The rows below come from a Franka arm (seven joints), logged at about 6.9 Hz.
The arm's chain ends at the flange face. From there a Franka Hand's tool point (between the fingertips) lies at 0.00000 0.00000 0.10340 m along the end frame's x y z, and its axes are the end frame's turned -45 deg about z.
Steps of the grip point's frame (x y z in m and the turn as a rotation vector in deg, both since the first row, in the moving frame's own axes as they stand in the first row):
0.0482 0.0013 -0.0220 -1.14 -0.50 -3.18
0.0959 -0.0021 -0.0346 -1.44 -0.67 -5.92
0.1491 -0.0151 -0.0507 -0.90 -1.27 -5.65
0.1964 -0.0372 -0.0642 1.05 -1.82 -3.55
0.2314 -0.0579 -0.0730 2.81 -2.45 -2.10
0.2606 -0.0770 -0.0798 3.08 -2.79 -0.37
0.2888 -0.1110 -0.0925 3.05 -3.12 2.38
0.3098 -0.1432 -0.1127 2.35 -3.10 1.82
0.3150 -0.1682 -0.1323 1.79 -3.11 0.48
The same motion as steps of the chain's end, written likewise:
0.0341 -0.0352 -0.0220 -1.16 0.45 -3.18
0.0652 -0.0719 -0.0346 -1.49 0.54 -5.92
0.0951 -0.1189 -0.0507 -1.53 -0.26 -5.65
0.1162 -0.1663 -0.0641 -0.54 -2.03 -3.55
0.1294 -0.2042 -0.0728 0.25 -3.72 -2.10
0.1373 -0.2384 -0.0795 0.21 -4.15 -0.37
0.1336 -0.2826 -0.0922 -0.05 -4.36 2.38
0.1248 -0.3212 -0.1125 -0.53 -3.85 1.82
0.1101 -0.3433 -0.1321 -0.93 -3.46 0.48

